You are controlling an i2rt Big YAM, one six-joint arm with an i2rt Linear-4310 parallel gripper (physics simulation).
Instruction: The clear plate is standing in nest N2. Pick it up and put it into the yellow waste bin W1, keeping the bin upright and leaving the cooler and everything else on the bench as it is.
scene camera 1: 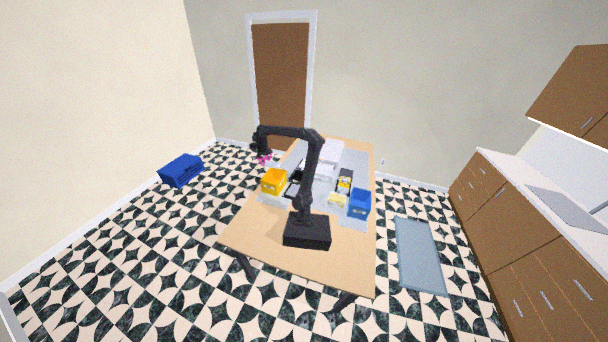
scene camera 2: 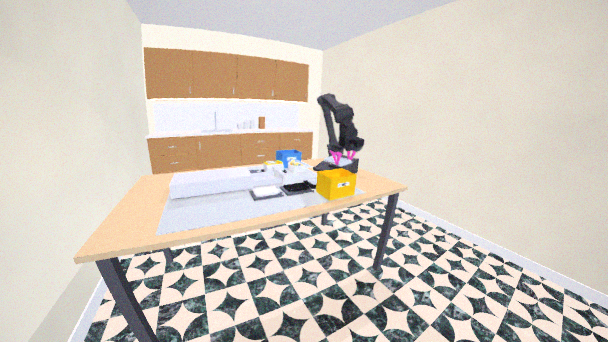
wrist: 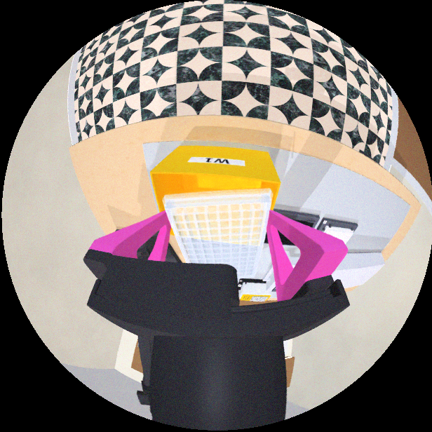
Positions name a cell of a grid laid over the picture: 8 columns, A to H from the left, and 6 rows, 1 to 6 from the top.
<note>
In view: my gripper (wrist: E3), a yellow waste bin W1 (scene camera 2: E4), a long white box (scene camera 2: C4) and a mat (wrist: F3).
The yellow waste bin W1 is seen too in the wrist view (wrist: D3). The long white box is seen too in scene camera 1 (scene camera 1: E3) and in the wrist view (wrist: G4).
</note>
